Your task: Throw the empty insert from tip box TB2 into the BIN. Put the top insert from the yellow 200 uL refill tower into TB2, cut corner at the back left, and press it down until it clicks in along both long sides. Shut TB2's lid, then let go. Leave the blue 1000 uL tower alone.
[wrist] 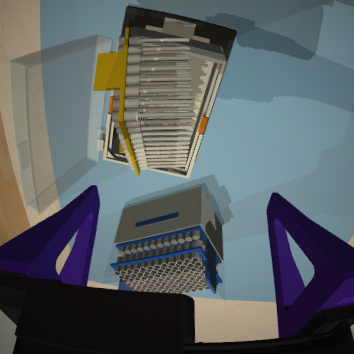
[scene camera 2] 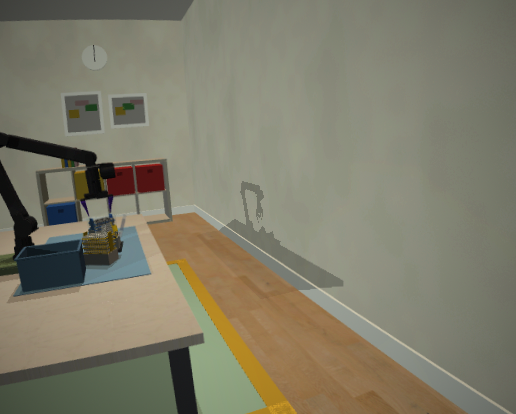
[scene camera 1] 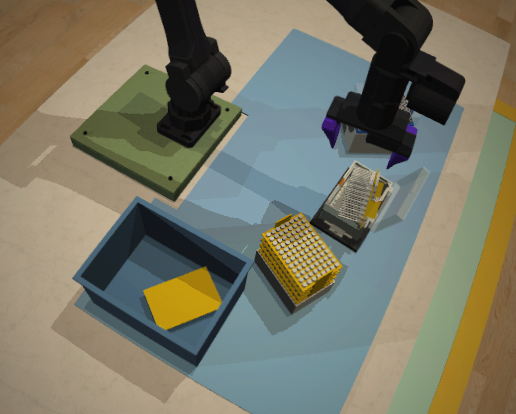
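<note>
My gripper [scene camera 1: 362,156] [scene camera 2: 99,214] [wrist: 184,197] is wide open and empty, above the mat near TB2. TB2 [scene camera 1: 345,233] [wrist: 210,30] stands with its clear lid [scene camera 1: 411,195] [wrist: 60,110] open. A loaded yellow insert [scene camera 1: 352,192] [wrist: 123,100] lies tipped on its side in TB2: its plate stands nearly upright near the hinge side, and its tips point sideways across the box. A yellow insert plate [scene camera 1: 182,300] lies in the blue bin [scene camera 1: 140,326] [scene camera 2: 52,270]. The yellow refill tower [scene camera 1: 300,250] [scene camera 2: 100,245] stands between bin and TB2.
The blue 1000 uL tower [scene camera 1: 365,145] [wrist: 165,215] stands close beyond TB2, partly under the gripper in scene camera 1. The arm's green base plate [scene camera 1: 115,150] is at the left. TB2's open lid extends outward toward the mat's right edge.
</note>
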